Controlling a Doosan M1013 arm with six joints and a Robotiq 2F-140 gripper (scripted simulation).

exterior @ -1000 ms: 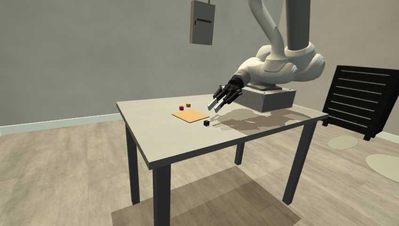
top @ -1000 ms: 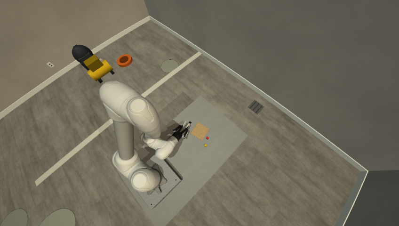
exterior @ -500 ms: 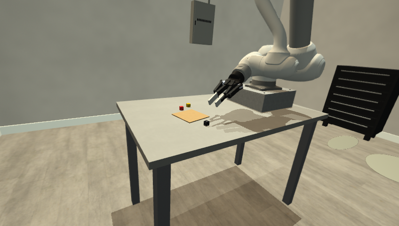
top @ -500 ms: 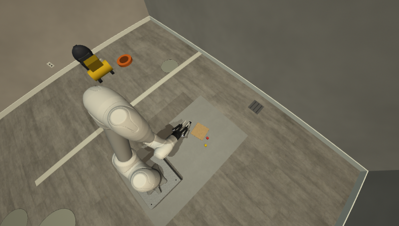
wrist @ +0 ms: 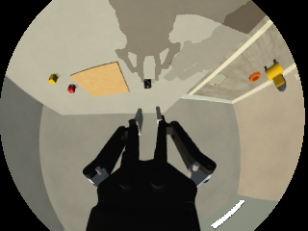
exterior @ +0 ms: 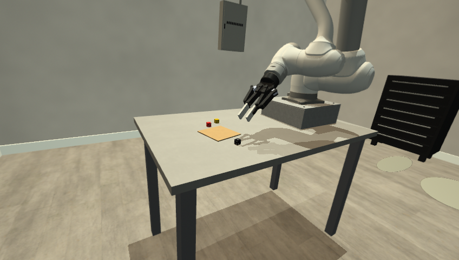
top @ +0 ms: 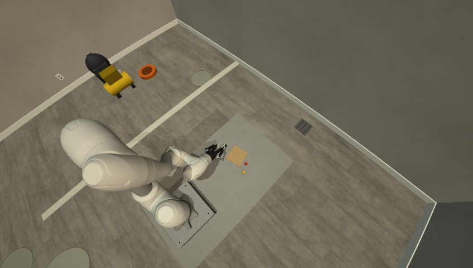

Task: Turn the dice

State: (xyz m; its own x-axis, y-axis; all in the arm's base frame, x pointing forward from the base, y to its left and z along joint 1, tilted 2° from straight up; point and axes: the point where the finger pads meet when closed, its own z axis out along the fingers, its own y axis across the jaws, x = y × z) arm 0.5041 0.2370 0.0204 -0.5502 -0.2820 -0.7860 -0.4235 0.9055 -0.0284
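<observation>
The small white die is 11 cm below my hand, 4 cm ahead of it and 2 cm to the left of it. Round my hand: tan mat 12 cm below, 11 cm to the right, 7 cm ahead; yellow die 26 cm to the right, 11 cm below, 3 cm ahead; red die 22 cm to the right, 11 cm below, 9 cm ahead.
</observation>
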